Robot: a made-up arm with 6 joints. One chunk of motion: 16 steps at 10 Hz.
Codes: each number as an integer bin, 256 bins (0 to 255) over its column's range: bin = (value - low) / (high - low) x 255, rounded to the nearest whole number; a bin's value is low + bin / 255 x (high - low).
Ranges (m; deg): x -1.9..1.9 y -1.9..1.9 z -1.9..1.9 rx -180..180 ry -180..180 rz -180..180
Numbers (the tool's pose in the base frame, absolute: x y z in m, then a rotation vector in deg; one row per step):
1: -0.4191 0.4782 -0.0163 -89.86 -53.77 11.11
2: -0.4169 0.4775 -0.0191 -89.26 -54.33 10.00
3: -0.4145 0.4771 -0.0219 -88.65 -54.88 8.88
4: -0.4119 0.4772 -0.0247 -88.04 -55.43 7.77
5: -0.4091 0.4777 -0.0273 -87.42 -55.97 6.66
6: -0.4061 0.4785 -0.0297 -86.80 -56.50 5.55
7: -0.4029 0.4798 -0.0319 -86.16 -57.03 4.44
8: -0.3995 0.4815 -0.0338 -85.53 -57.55 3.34
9: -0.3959 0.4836 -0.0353 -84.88 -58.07 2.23
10: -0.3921 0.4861 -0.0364 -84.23 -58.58 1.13
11: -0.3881 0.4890 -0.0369 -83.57 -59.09 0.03
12: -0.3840 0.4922 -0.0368 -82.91 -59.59 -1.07
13: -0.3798 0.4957 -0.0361 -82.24 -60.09 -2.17
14: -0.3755 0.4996 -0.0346 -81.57 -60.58 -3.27
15: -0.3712 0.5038 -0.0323 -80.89 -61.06 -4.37
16: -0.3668 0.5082 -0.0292 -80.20 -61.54 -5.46
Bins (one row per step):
1: 99 160 126 64 89 135
2: 100 160 126 64 89 135
3: 100 160 126 65 89 134
4: 100 160 126 65 88 133
5: 100 160 126 66 88 132
6: 100 160 126 66 87 131
7: 100 160 125 66 87 131
8: 101 160 125 67 87 130
9: 101 160 125 67 86 129
10: 101 160 125 68 86 128
11: 101 160 125 68 86 128
12: 102 161 125 69 85 127
13: 102 161 125 69 85 126
14: 102 161 125 70 85 125
15: 103 161 125 70 84 124
16: 103 162 126 71 84 124

